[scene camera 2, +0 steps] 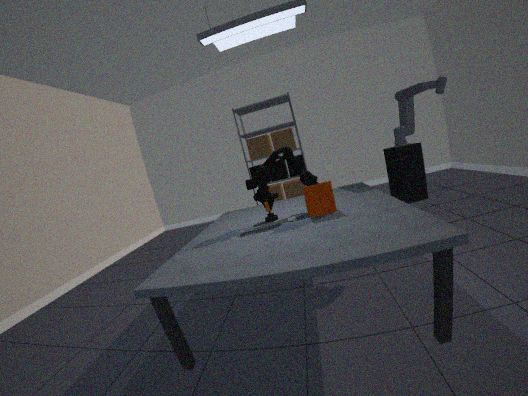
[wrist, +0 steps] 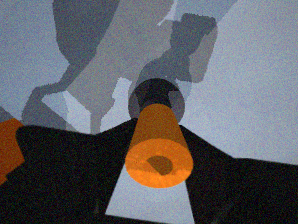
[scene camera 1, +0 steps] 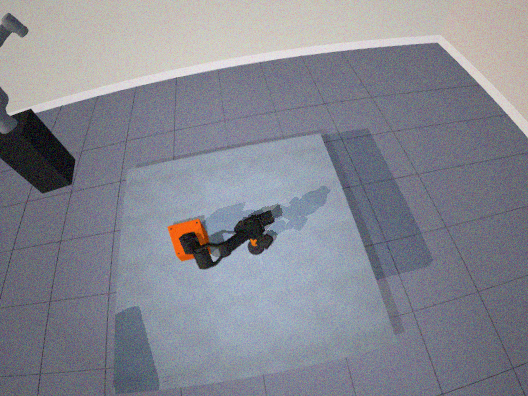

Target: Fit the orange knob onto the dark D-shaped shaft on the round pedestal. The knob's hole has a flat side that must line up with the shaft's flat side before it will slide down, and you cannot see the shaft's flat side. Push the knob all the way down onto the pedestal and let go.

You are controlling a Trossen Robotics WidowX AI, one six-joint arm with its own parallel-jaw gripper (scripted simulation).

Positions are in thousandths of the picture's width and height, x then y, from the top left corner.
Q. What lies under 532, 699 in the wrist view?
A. An orange knob.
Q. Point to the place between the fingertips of my gripper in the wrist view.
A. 529, 560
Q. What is my gripper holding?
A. An orange knob.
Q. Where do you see a dark round pedestal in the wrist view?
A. At 515, 408
